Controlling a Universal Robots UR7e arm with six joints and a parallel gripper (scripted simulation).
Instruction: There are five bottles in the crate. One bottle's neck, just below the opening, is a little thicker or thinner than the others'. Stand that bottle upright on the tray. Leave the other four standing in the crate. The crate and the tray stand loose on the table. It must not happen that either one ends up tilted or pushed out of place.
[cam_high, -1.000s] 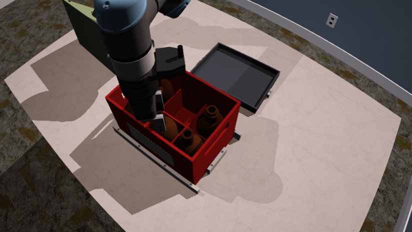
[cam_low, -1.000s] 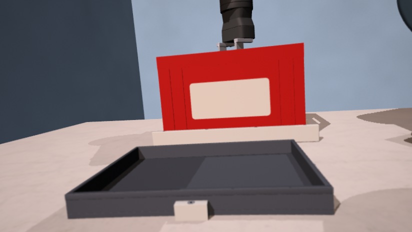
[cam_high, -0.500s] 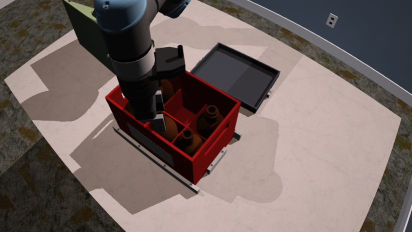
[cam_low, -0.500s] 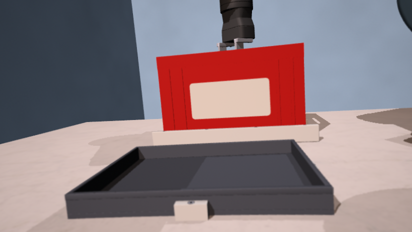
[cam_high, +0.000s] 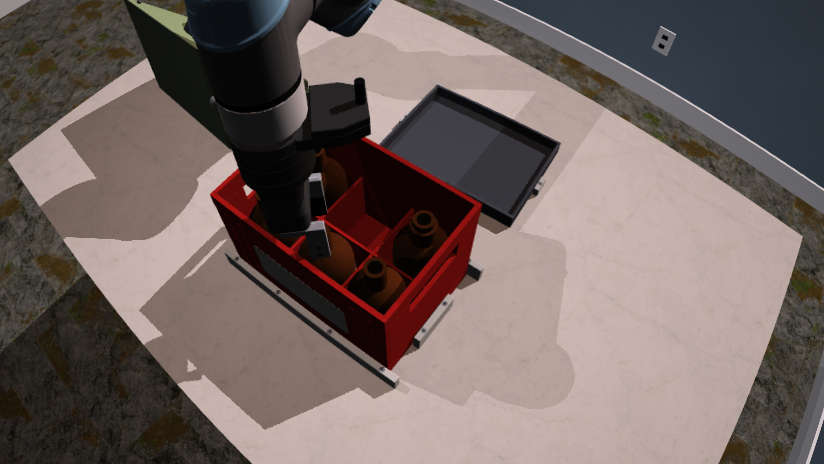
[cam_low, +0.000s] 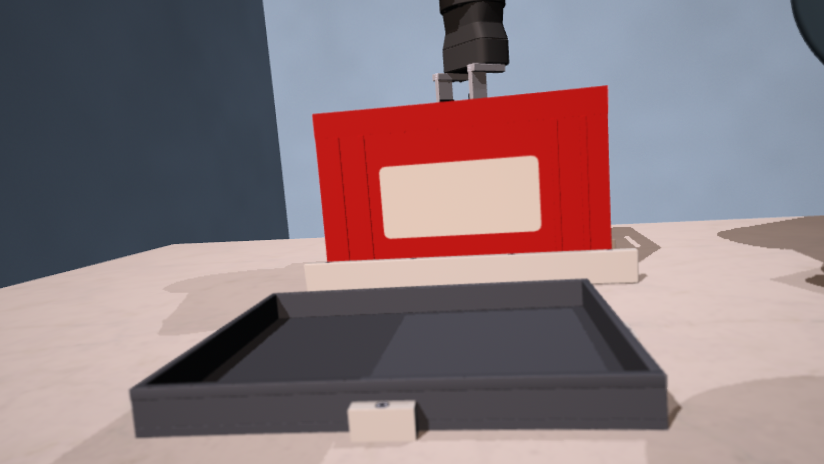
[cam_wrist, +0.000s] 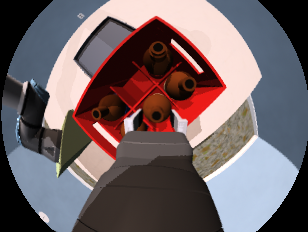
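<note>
Right now the red crate is 1 cm behind my hand, 4 cm to the left of it and 9 cm below it. Also, from my hand: bottle: 8 cm ahead, 10 cm to the left, 9 cm below; dark grey tray: 3 cm behind, 33 cm to the left, 16 cm below.
</note>
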